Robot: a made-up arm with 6 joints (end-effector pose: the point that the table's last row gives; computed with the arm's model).
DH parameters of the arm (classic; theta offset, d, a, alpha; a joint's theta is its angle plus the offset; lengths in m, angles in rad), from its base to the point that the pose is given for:
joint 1: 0 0.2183 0 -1.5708
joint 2: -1.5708 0 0.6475 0
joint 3: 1.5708 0.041 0 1.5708
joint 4: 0 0.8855 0 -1.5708
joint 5: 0 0 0 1.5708
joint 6: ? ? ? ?
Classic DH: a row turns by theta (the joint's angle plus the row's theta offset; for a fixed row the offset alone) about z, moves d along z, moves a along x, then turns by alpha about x.
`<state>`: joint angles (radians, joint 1 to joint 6).
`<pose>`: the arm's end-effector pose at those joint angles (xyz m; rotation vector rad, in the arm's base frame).
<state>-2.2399 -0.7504 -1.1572 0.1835 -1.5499 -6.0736</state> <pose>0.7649 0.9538 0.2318 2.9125 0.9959 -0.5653</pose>
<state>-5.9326 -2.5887 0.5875 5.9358 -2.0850 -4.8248</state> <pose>-0.9747 -0.2563 -0.7987 1.3498 2.1427 1.3251</pose>
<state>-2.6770 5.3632 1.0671 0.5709 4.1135 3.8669</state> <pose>0.4504 0.2693 1.4048 -0.3872 2.1666 0.9775</pose>
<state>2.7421 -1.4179 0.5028 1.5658 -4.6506 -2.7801</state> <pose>1.1421 -0.7208 0.8508 1.2043 -1.0864 0.4371</pose>
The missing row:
joint 6: 0 0.1792 0 0
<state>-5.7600 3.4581 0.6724 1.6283 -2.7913 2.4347</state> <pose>-0.6851 -0.4187 -0.7882 0.4750 0.9494 1.0381</pose>
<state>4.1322 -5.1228 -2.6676 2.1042 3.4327 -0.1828</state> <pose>0.0614 0.0997 0.5481 -0.0953 -1.6234 1.2683</pose>
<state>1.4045 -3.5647 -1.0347 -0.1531 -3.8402 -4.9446</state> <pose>0.1419 0.9867 -0.5696 0.0019 -2.7205 1.4740</pose>
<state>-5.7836 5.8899 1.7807 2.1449 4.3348 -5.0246</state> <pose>0.5513 0.1882 0.8768 1.9683 -1.1525 0.7724</pose>
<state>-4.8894 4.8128 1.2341 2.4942 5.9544 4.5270</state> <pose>-0.1550 -0.8321 1.3198 0.2167 0.1083 2.1468</pose>
